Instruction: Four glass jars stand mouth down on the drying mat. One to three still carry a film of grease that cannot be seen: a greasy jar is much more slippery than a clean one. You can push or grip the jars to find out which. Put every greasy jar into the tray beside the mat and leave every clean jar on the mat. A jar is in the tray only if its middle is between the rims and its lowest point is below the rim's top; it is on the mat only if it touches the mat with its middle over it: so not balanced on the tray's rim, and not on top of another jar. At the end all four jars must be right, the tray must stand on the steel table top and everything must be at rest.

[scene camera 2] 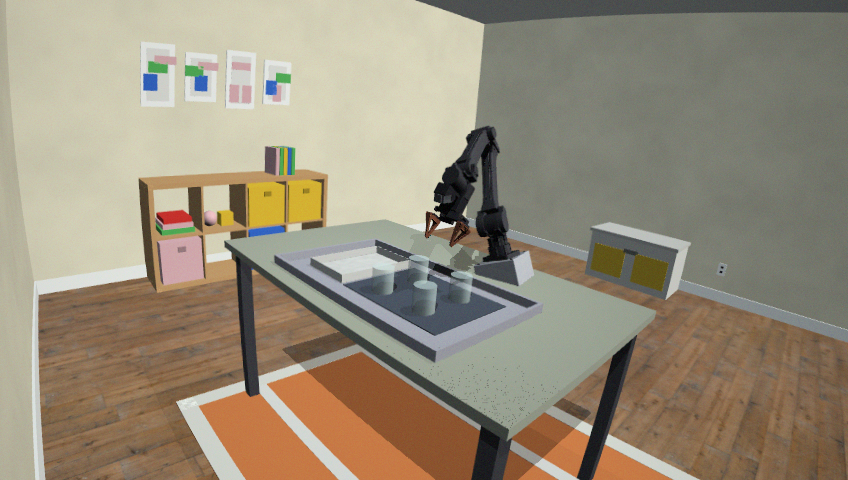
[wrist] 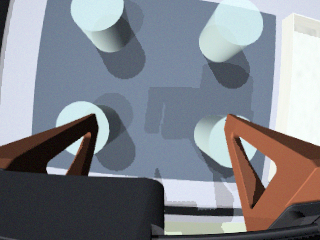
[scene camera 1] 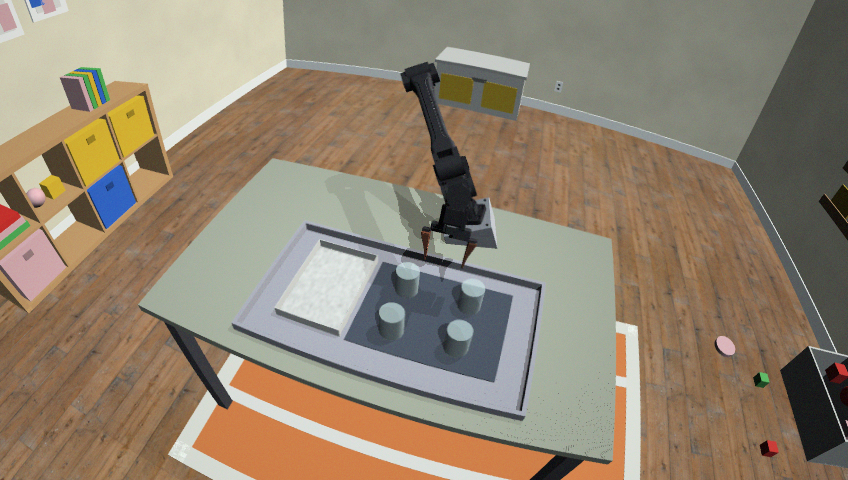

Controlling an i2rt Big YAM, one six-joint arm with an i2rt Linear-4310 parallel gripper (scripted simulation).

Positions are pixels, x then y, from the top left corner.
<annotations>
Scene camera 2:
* gripper: 437, 241
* white tray: 346, 266
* jar: 424, 292
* dark drying mat: 448, 315
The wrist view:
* gripper: 161, 120
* jar: 209, 135
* jar: 109, 123
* dark drying mat: 161, 85
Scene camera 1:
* white tray: 323, 290
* jar: 407, 274
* jar: 391, 315
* jar: 472, 291
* jar: 459, 333
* dark drying mat: 427, 315
</annotations>
